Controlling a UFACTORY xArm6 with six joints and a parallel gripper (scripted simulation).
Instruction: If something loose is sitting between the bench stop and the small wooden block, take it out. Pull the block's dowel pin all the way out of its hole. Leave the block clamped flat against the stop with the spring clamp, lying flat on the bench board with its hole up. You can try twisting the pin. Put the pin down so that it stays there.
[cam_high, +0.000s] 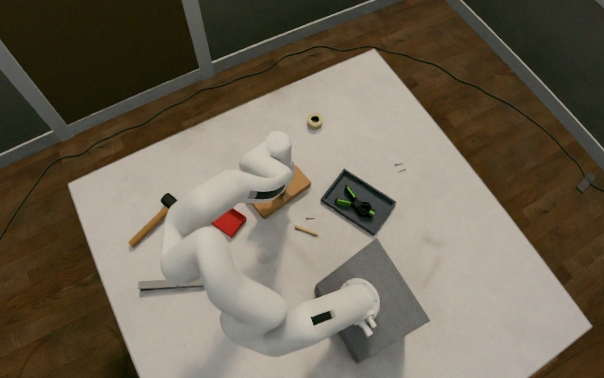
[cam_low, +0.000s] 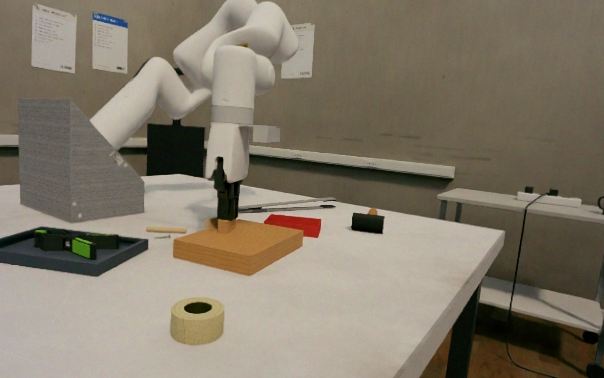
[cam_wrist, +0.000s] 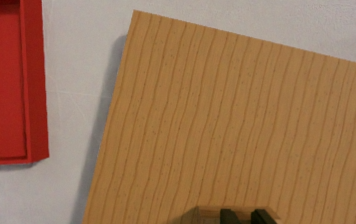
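Right now the dowel pin is 2 cm below my hand. Round my hand: loose dowel 15 cm behind, 1 cm to the right, 7 cm below; then small wooden block 3 cm below; then red tray 2 cm ahead, 20 cm to the left, 7 cm below.
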